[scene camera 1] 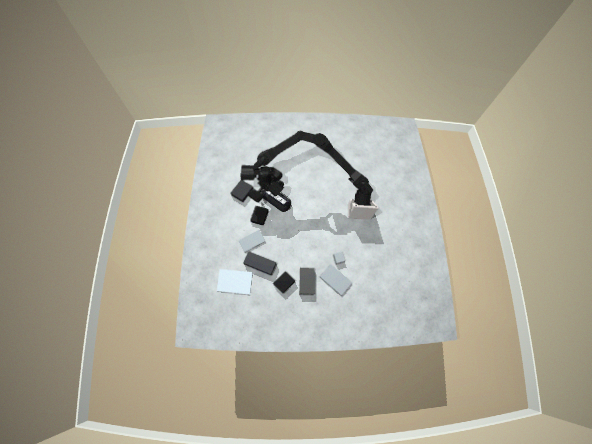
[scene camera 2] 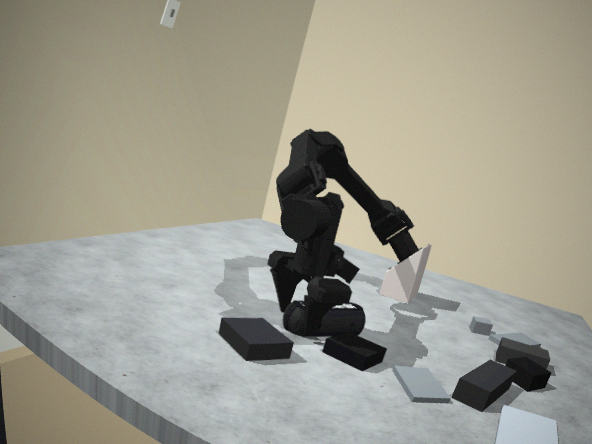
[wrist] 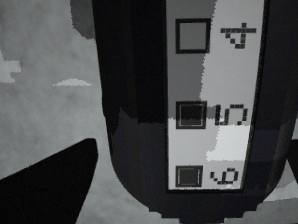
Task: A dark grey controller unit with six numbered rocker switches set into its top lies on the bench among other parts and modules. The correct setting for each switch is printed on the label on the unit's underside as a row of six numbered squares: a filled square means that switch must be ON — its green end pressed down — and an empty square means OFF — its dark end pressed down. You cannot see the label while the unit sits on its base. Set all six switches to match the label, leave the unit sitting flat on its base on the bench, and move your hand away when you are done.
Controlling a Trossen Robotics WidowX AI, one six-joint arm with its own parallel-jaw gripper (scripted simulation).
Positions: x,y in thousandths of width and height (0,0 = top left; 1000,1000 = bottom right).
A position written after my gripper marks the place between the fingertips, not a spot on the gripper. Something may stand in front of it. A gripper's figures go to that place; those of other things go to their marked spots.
My gripper (scene camera 2: 499,726) is 86 cm from the lens. A dark block (scene camera 2: 604,794) is 76 cm from the lens. A dark block (scene camera 2: 433,765): 71 cm from the lens. A flat grey plate (scene camera 2: 709,864): 75 cm from the lens.
